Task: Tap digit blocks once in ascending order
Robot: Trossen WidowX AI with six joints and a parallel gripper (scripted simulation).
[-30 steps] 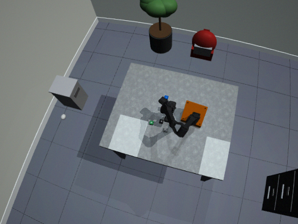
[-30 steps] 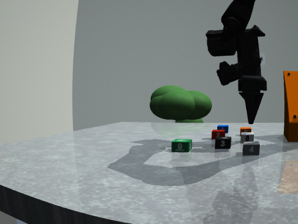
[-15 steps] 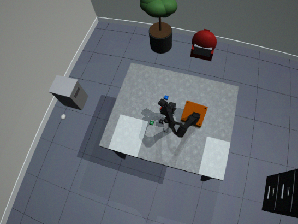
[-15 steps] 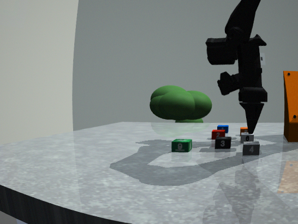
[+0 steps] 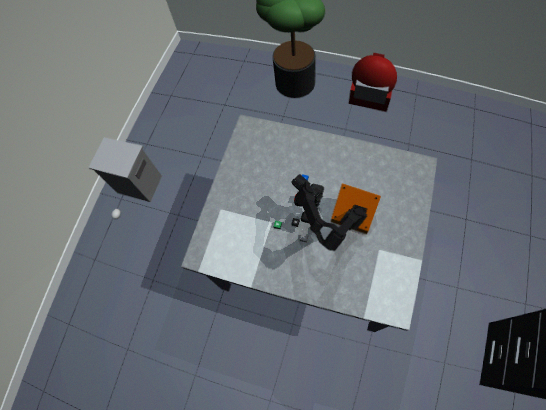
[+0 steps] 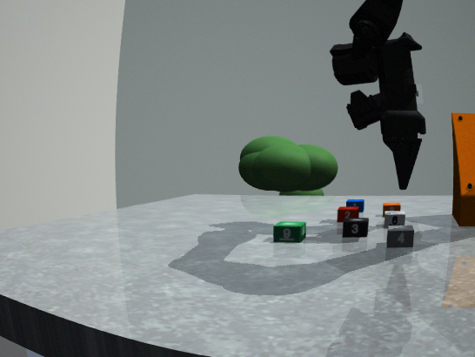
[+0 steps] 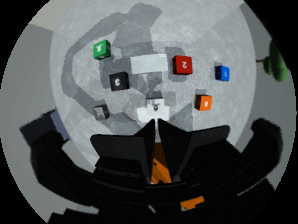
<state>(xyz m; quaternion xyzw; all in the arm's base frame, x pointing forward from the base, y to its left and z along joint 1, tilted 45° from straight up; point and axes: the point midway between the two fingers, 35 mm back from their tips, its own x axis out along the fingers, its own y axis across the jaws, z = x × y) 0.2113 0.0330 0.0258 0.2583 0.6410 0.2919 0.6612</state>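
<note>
Now: the white 6 block 1 cm ahead of my gripper tip and 4 cm below it. The rest, counted from my gripper tip: black 3 block: 6 cm ahead, 7 cm to the left, 4 cm below; then orange block: 2 cm ahead, 11 cm to the right, 4 cm below; then red 2 block: 9 cm ahead, 5 cm to the right, 4 cm below.
</note>
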